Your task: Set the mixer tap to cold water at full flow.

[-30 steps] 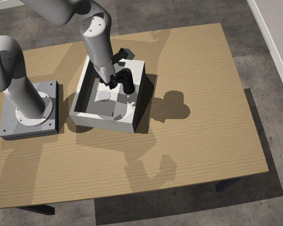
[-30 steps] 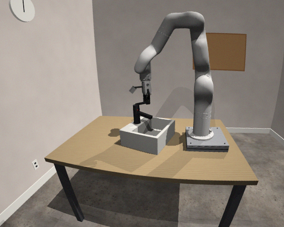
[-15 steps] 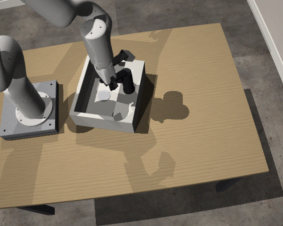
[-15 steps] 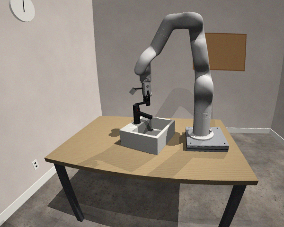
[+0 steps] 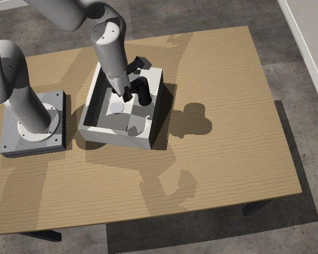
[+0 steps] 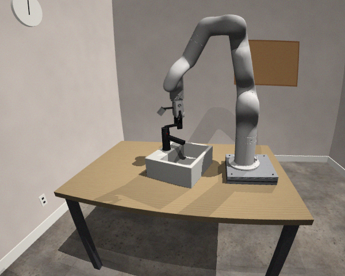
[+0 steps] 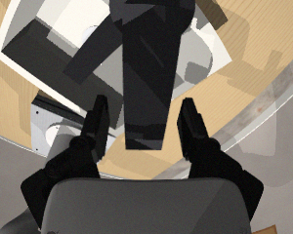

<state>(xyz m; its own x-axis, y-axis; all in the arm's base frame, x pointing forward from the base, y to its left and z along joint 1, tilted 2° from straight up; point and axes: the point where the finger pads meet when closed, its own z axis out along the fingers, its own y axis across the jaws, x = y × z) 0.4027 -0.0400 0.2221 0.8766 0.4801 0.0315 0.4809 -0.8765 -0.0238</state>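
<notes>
The lever is 30 mm ahead of my hand and 10 mm to the left of it. From my hand the other things lie so: white sink basin 230 mm below, 70 mm to the left, 40 mm behind.
</notes>
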